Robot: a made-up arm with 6 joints. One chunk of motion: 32 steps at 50 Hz.
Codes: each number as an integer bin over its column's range. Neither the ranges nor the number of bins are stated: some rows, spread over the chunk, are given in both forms.
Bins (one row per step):
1: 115 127 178 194 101 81
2: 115 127 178 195 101 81
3: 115 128 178 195 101 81
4: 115 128 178 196 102 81
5: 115 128 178 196 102 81
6: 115 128 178 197 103 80
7: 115 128 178 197 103 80
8: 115 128 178 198 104 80
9: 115 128 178 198 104 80
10: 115 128 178 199 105 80
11: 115 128 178 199 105 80
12: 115 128 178 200 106 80
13: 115 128 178 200 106 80
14: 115 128 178 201 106 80
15: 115 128 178 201 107 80
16: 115 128 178 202 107 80
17: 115 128 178 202 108 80
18: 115 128 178 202 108 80
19: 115 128 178 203 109 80
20: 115 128 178 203 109 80
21: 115 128 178 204 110 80
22: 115 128 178 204 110 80
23: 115 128 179 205 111 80
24: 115 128 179 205 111 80
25: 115 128 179 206 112 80
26: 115 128 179 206 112 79
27: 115 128 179 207 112 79
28: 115 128 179 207 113 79
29: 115 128 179 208 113 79
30: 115 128 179 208 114 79
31: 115 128 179 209 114 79
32: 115 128 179 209 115 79
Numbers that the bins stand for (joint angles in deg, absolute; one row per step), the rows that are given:
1: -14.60 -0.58 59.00 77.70 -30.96 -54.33
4: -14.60 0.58 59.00 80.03 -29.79 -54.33
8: -14.60 0.58 59.00 82.37 -27.46 -55.50
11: -14.60 0.58 59.00 83.54 -26.29 -55.50
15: -14.60 0.58 59.00 85.88 -23.95 -55.50
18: -14.60 0.58 59.00 87.05 -22.78 -55.50
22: -14.60 0.58 59.00 89.38 -20.45 -55.50
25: -14.60 0.58 60.17 91.72 -18.11 -55.50
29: -14.60 0.58 60.17 94.06 -16.94 -56.67
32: -14.60 0.58 60.17 95.22 -14.60 -56.67
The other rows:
2: -14.60 -0.58 59.00 78.87 -30.96 -54.33
3: -14.60 0.58 59.00 78.87 -30.96 -54.33
5: -14.60 0.58 59.00 80.03 -29.79 -54.33
6: -14.60 0.58 59.00 81.20 -28.63 -55.50
7: -14.60 0.58 59.00 81.20 -28.63 -55.50
9: -14.60 0.58 59.00 82.37 -27.46 -55.50
10: -14.60 0.58 59.00 83.54 -26.29 -55.50
12: -14.60 0.58 59.00 84.71 -25.12 -55.50
13: -14.60 0.58 59.00 84.71 -25.12 -55.50
14: -14.60 0.58 59.00 85.88 -25.12 -55.50
16: -14.60 0.58 59.00 87.05 -23.95 -55.50
17: -14.60 0.58 59.00 87.05 -22.78 -55.50
19: -14.60 0.58 59.00 88.21 -21.62 -55.50
20: -14.60 0.58 59.00 88.21 -21.62 -55.50
21: -14.60 0.58 59.00 89.38 -20.45 -55.50
23: -14.60 0.58 60.17 90.55 -19.28 -55.50
24: -14.60 0.58 60.17 90.55 -19.28 -55.50
26: -14.60 0.58 60.17 91.72 -18.11 -56.67
27: -14.60 0.58 60.17 92.89 -18.11 -56.67
28: -14.60 0.58 60.17 92.89 -16.94 -56.67
30: -14.60 0.58 60.17 94.06 -15.77 -56.67
31: -14.60 0.58 60.17 95.22 -15.77 -56.67

